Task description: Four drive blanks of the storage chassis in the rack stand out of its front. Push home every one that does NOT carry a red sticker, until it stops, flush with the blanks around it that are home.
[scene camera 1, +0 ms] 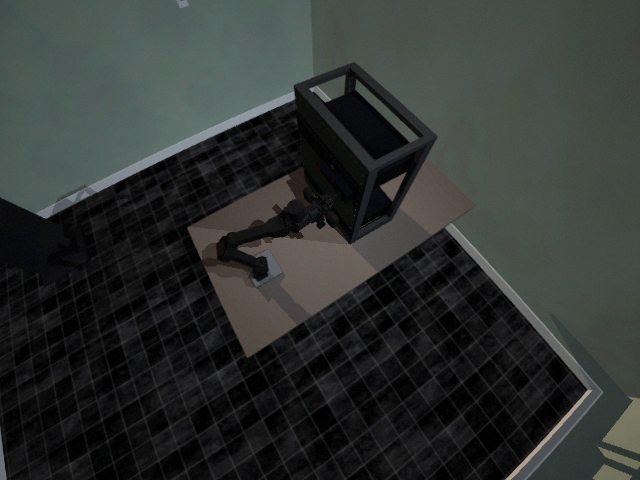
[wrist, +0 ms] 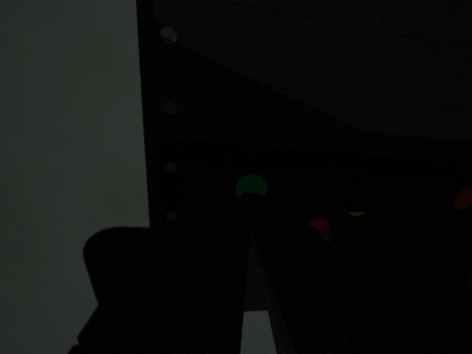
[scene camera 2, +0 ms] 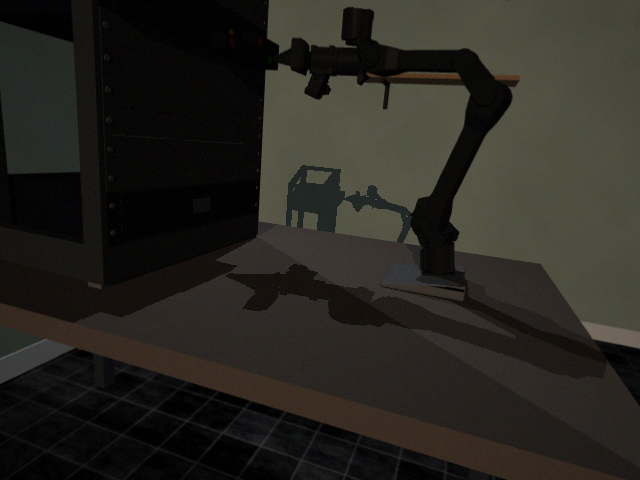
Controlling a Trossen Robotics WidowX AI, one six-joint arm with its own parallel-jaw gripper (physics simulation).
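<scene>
My gripper is shut and empty, pointed at the rack's front. Its tips are at the blank with a green sticker, touching it or very close, and cover the sticker's lower edge in the wrist view. This blank sits at the chassis's left end and stands out in scene camera 2. To its right in the wrist view are a red sticker, a yellow sticker and another red sticker, the first two partly hidden by the fingers. Blank edges are too dark to judge their depth.
The dark rack stands on the table, with screws along its front posts. The arm's base plate is on the same table. A wall shelf shows behind the arm.
</scene>
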